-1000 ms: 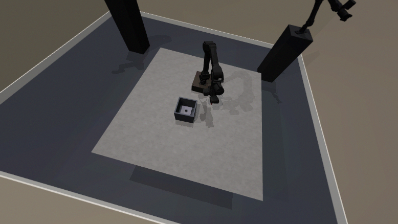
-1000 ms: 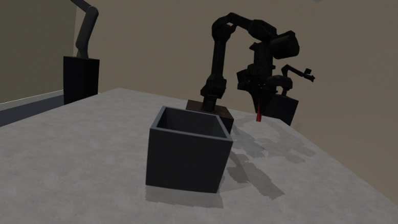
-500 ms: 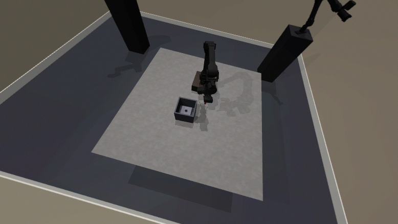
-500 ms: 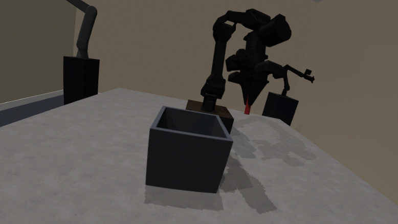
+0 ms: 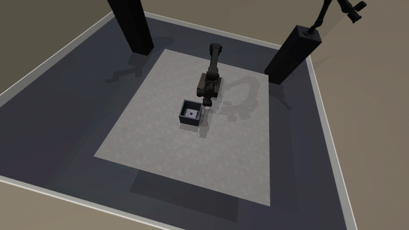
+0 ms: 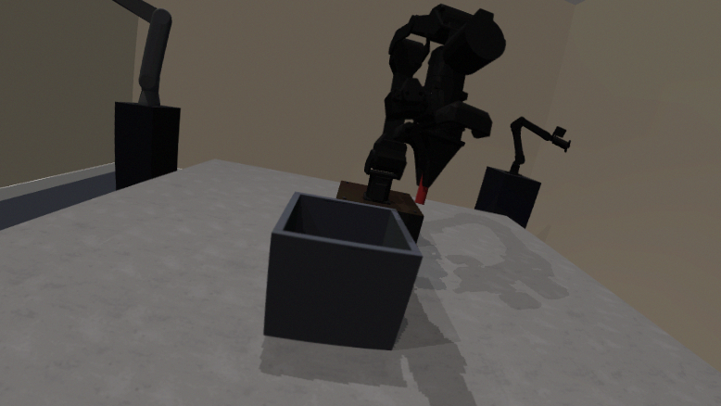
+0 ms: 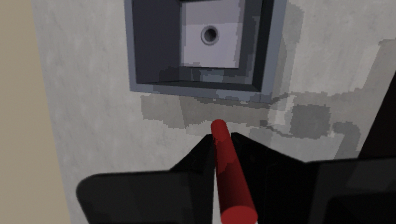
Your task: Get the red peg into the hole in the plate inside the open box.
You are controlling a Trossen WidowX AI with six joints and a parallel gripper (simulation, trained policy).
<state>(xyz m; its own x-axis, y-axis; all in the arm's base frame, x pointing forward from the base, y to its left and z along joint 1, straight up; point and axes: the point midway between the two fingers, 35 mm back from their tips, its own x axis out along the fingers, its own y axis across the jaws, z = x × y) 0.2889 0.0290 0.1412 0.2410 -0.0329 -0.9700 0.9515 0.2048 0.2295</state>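
Now: the plate 5 cm ahead of my gripper tip, 10 cm to the right of it and 14 cm below it. From my gripper tip the other things lie so: red peg 1 cm above.
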